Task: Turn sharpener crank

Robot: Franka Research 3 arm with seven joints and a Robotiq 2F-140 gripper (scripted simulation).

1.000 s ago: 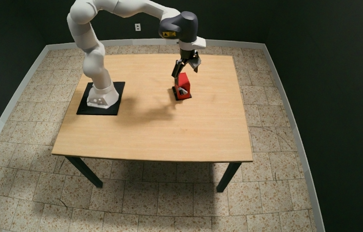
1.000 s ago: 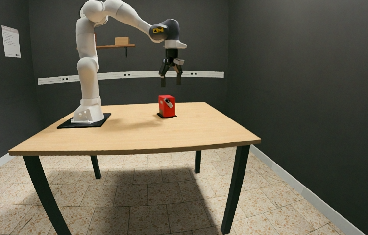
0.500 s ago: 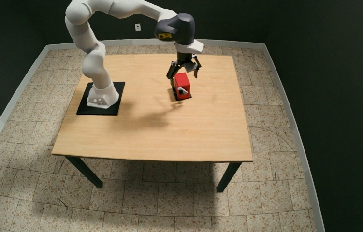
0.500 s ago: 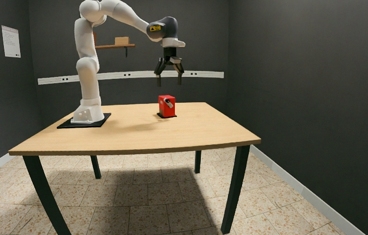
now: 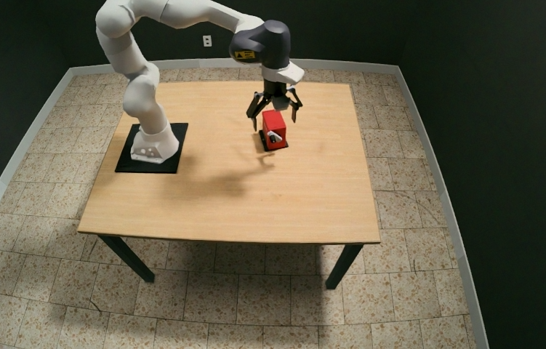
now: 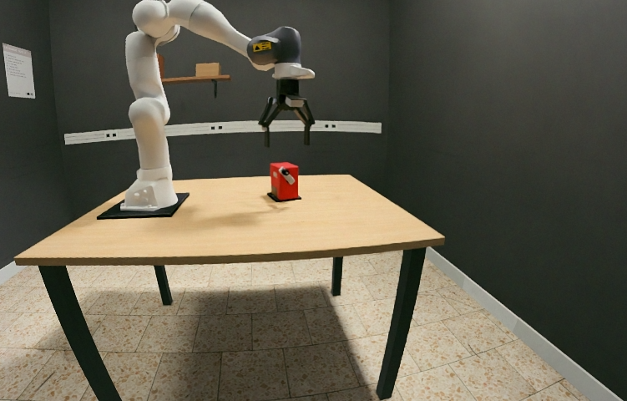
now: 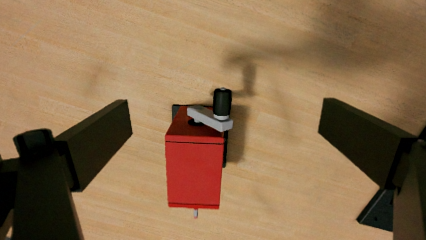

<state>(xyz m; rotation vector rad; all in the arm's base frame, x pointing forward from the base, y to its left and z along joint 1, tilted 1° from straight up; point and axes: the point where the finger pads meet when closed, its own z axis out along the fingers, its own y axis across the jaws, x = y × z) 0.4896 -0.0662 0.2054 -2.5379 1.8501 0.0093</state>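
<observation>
My hand is 30 mm to the right of the crank and 110 mm above it.
</observation>
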